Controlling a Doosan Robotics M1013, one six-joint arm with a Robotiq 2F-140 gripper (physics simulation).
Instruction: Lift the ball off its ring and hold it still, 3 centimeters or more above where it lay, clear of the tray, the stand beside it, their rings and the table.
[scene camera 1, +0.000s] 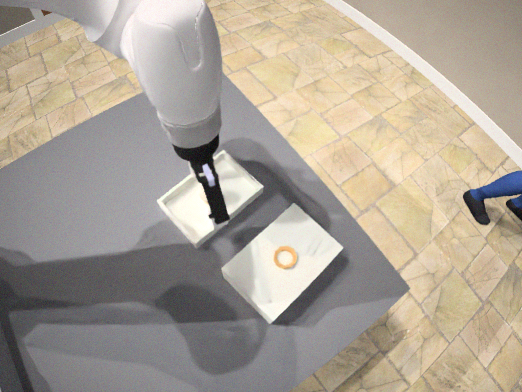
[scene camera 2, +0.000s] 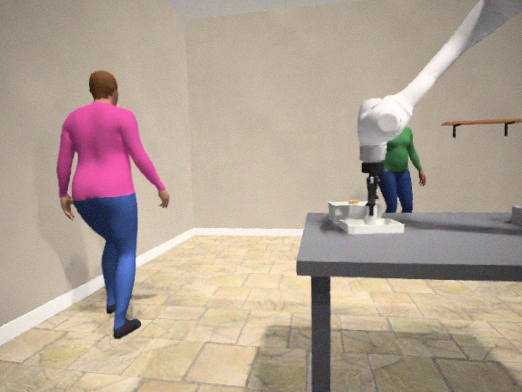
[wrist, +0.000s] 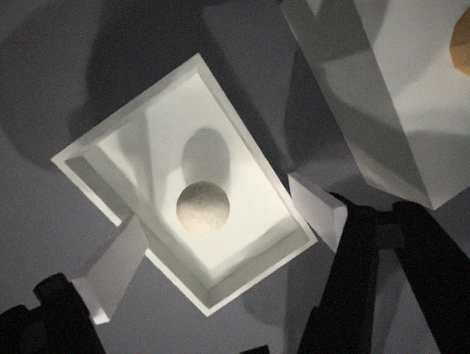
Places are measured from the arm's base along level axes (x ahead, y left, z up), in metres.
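Pixels of known places: gripper, fingertip midpoint: (scene camera 2: 371, 220) (wrist: 217, 209).
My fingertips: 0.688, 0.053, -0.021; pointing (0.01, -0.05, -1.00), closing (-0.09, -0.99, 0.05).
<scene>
Behind a point stands the place of what it marks, as x, y, z.
The pale, speckled ball (wrist: 203, 208) @(0.702, 0.060, 0.001) rests in the shallow white tray (scene camera 1: 181, 212) @(0.624, 0.063, -0.048) (scene camera 2: 372, 229) @(0.690, 0.129, -0.037) (wrist: 172, 117) @(0.770, 0.061, -0.048), between the spread fingers in the wrist view. Its ring is hidden under it there. In both scene views a finger hides most or all of the ball. My gripper (scene camera 1: 212, 202) @(0.688, 0.053, -0.021) (scene camera 2: 371, 215) @(0.688, 0.053, -0.021) (wrist: 217, 209) @(0.688, 0.053, -0.021) points down over the tray, open and empty. The pale finger pads stand on either side of the ball, apart from it. In the wrist view they overlap the tray's two long walls; their exact height over the rim is unclear.
The taller white stand (scene camera 1: 312, 237) @(0.816, -0.132, 0.019) (scene camera 2: 341, 210) @(0.798, -0.060, 0.000) (wrist: 345, 95) @(0.740, -0.076, -0.022) is beside the tray, close to one finger, with an orange ring (scene camera 1: 275, 257) @(0.733, -0.134, 0.029) (scene camera 2: 354, 202) @(0.747, -0.122, 0.026) (wrist: 461, 47) @(0.749, -0.121, 0.026) on top. Both are on the grey table (scene camera 1: 100, 200) @(0.462, 0.182, -0.051) (scene camera 2: 450, 245) @(0.486, 0.268, -0.051). Two people (scene camera 2: 105, 155) (scene camera 2: 398, 155) stand beyond the table.
</scene>
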